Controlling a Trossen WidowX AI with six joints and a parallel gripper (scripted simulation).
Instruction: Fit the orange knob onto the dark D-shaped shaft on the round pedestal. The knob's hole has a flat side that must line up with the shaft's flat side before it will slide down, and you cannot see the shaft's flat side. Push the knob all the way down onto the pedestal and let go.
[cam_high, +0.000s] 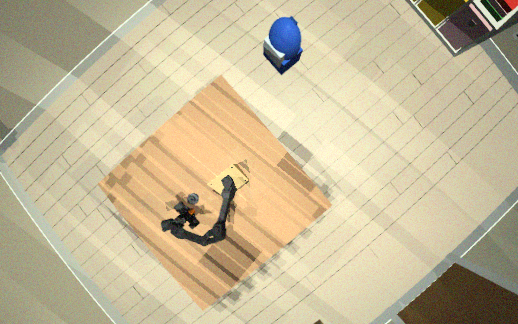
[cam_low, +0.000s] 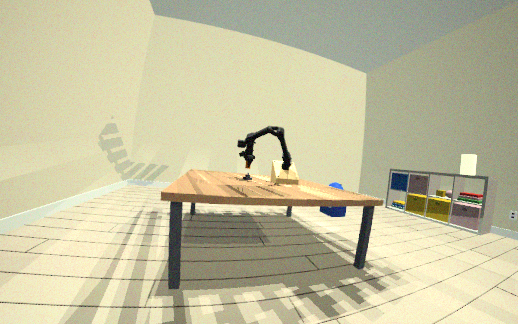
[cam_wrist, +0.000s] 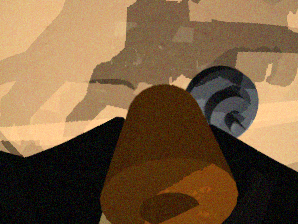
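My gripper tip is now 80 mm above the pedestal, 70 mm to the left of it and 20 mm past it. Also, from my gripper tip: orange knob: 20 mm above.
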